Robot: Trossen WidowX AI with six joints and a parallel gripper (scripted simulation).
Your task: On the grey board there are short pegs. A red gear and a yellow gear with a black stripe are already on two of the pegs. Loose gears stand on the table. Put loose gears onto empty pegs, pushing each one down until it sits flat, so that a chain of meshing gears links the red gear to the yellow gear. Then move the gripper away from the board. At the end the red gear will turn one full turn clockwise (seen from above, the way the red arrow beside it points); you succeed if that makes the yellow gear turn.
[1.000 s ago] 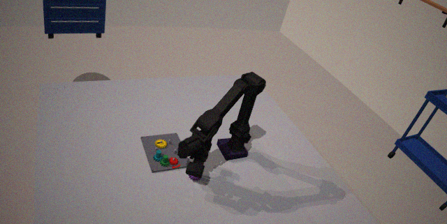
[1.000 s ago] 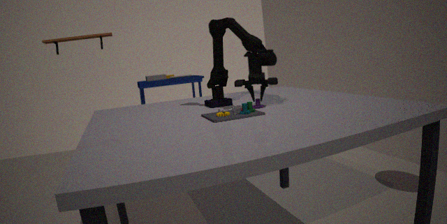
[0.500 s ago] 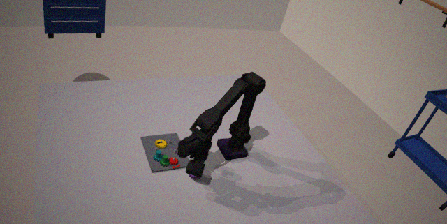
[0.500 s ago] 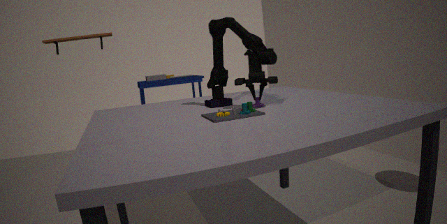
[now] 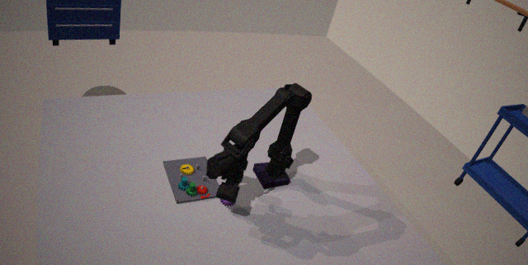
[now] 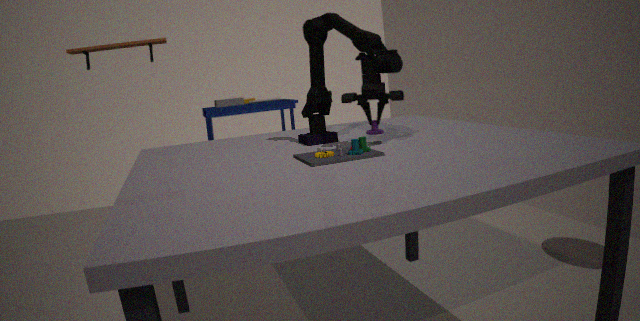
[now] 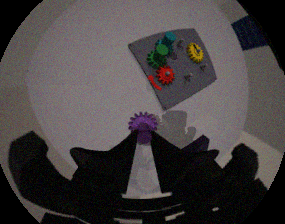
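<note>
The teal gear lies 13 cm to the right of my gripper tip, 11 cm ahead of it and 4 cm below it. Round my gripper tip: red gear (9 cm to the right, 6 cm ahead, 5 cm below); then red arrow (6 cm to the right, 6 cm below, 5 cm ahead); then purple gear (1 cm below).
</note>
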